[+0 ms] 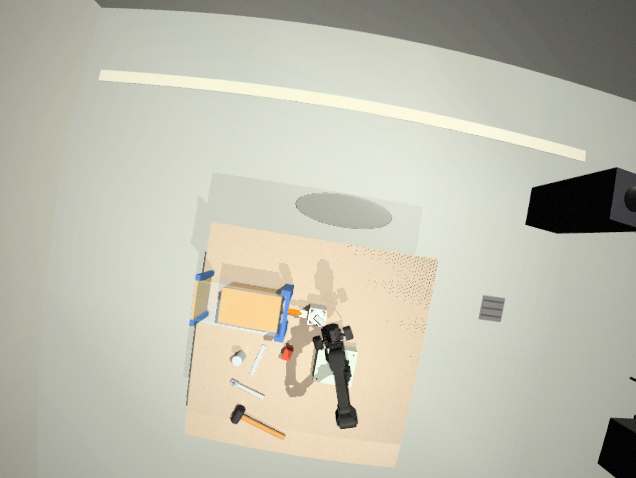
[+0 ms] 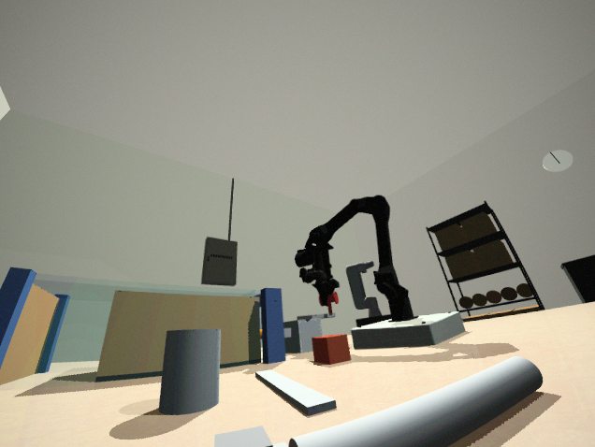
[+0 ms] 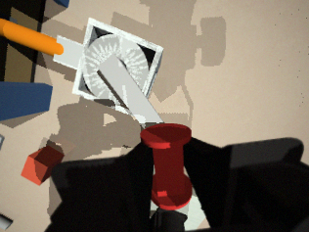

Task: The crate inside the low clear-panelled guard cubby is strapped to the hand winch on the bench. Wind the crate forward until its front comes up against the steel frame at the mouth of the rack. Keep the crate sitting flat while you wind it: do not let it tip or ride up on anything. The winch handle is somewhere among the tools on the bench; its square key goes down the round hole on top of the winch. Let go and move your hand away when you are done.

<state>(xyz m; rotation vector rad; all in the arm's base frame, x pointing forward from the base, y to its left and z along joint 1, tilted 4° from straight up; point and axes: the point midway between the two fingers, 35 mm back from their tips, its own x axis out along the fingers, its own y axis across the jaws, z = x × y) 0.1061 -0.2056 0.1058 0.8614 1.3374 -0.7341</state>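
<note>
Now: gripper tip 3 cm short of the winch crank handle, 1 cm to the left of it and 2 cm above it. From my gripper tip the other things lie so: winch (7 cm ahead, 5 cm to the right, 10 cm below); blue frame (24 cm ahead, 3 cm to the right, 2 cm below); red knob (1 cm behind, 1 cm to the left, 1 cm above).
</note>
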